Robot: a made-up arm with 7 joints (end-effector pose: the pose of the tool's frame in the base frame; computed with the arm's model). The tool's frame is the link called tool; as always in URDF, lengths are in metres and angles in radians.
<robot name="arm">
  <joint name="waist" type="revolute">
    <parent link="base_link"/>
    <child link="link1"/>
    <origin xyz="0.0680 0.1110 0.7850" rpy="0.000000 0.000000 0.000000"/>
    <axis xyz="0 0 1"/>
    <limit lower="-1.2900" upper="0.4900" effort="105" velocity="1"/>
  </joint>
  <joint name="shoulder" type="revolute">
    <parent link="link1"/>
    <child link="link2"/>
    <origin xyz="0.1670 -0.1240 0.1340" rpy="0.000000 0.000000 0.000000"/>
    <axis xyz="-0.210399 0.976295 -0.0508"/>
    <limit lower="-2.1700" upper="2.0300" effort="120" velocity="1.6"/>
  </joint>
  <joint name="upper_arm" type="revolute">
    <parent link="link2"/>
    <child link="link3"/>
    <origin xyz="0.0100 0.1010 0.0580" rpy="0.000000 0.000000 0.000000"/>
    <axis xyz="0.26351 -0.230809 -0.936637"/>
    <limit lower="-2.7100" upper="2.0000" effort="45" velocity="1.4"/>
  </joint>
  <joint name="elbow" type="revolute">
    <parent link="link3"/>
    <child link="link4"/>
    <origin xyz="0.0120 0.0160 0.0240" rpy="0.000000 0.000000 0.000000"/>
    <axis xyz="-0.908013 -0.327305 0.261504"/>
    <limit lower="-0.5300" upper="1.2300" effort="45" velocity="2.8"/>
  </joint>
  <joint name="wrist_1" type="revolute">
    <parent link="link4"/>
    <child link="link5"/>
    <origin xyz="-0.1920 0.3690 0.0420" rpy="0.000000 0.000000 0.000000"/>
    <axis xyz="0 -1 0"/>
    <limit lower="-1.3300" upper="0.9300" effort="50" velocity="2.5"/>
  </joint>
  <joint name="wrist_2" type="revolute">
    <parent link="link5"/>
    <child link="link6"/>
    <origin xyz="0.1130 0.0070 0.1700" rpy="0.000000 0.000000 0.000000"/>
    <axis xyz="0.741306 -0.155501 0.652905"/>
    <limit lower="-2.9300" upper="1.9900" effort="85" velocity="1.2"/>
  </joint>
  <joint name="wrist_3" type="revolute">
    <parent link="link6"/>
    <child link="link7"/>
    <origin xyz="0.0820 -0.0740 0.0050" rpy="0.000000 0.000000 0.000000"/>
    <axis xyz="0 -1 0"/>
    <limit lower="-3.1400" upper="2.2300" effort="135" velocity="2.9"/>
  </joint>
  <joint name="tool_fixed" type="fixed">
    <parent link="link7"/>
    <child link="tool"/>
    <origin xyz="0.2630 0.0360 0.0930" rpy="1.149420 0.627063 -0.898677"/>
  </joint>
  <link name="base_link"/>
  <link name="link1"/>
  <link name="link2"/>
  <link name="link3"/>
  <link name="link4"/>
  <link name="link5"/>
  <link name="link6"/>
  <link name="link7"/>
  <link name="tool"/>
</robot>
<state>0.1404 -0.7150 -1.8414 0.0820 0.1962 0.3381 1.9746</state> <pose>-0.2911 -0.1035 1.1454 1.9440 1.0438 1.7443</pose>
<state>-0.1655 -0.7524 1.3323 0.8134 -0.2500 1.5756 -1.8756</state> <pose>0.7008 0.3028 1.3223 1.1737 0.9150 -0.9942</pose>
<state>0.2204 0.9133 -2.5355 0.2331 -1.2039 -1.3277 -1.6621</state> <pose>0.3670 0.0758 1.0086 -0.7527 -1.0297 0.2406</pose>
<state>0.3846 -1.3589 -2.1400 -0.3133 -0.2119 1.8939 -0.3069</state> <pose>-0.4111 0.1830 0.5145 -0.5085 1.5610 0.2197</pose>
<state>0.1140 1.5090 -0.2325 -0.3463 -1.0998 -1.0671 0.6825</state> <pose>0.1634 0.4432 0.5117 -0.9435 1.3642 -0.9480</pose>
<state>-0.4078 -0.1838 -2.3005 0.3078 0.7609 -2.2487 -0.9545</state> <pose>0.0625 -0.1777 1.5064 0.8207 -0.8089 -1.1249</pose>
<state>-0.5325 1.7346 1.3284 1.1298 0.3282 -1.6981 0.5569</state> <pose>0.4537 0.1380 0.3083 -1.7074 -0.3690 0.0206</pose>
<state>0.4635 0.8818 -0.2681 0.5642 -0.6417 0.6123 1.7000</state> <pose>0.1550 0.5693 1.0002 1.5343 0.5403 -0.3341</pose>
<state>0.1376 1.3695 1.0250 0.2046 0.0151 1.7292 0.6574</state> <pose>0.8207 0.2971 0.7562 2.0603 0.0321 -1.1366</pose>
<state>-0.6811 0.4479 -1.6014 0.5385 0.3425 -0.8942 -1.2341</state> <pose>0.1667 0.1038 1.1214 -0.0386 0.2471 -1.3527</pose>
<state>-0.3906 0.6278 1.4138 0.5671 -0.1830 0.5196 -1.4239</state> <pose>0.6208 -0.1639 0.6225 -0.6184 -0.7781 2.7138</pose>
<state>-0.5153 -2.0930 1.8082 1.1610 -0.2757 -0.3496 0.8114</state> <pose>-0.3464 -0.0651 1.2383 -1.3404 1.7918 0.9165</pose>
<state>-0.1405 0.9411 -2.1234 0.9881 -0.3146 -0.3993 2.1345</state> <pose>0.1308 -0.3206 1.3402 -2.4216 -1.0549 -1.5616</pose>
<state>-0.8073 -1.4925 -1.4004 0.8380 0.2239 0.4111 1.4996</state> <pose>-0.1537 0.1348 0.4394 0.2886 -0.0534 1.5692</pose>
